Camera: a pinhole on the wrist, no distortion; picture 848 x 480 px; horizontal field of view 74.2 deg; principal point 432.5 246.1 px. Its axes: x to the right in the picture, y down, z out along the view. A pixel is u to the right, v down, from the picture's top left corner.
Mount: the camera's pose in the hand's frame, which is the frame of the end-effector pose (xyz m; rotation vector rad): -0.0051 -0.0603 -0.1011 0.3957 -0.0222 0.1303
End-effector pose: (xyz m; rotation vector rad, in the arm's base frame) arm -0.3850 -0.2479 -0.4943 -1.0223 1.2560 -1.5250
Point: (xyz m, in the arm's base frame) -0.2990 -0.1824 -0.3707
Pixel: 224.0 328.3
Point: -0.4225 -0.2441 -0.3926
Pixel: 528.3 164.1
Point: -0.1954 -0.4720 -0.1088
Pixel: 640.7 98.4
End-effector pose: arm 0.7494 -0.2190 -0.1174 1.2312 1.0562 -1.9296
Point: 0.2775 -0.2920 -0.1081
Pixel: 631.6 64.0
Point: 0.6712 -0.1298 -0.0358
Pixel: 142.0 78.8
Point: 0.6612 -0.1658 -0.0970
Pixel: 510.7 221.5
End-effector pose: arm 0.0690 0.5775 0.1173 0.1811 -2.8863 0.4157
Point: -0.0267 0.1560 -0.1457
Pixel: 499.0 187.4
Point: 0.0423 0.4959 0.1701
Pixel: 765.5 241.6
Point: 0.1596 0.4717 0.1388
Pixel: 71.7 195.1
